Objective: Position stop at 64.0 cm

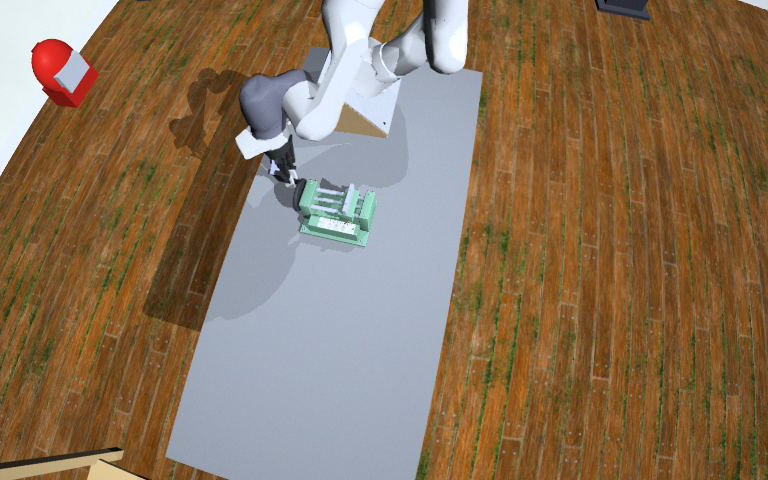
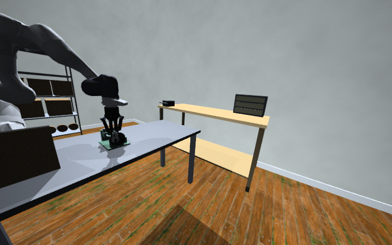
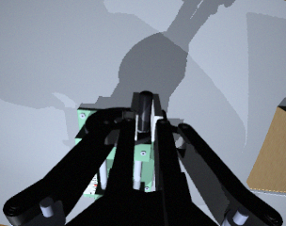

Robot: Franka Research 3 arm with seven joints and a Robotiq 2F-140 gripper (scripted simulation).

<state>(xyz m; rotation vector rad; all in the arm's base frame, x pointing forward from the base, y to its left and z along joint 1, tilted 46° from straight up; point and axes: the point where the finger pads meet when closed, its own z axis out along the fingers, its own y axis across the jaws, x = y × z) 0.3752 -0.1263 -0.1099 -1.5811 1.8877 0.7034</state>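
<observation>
The dark handwheel is 10 mm ahead of my hand, 20 mm to the left of it and 20 mm below it. Also, from my hand: stop carriage 70 mm ahead, 170 mm to the left, 20 mm below.
</observation>
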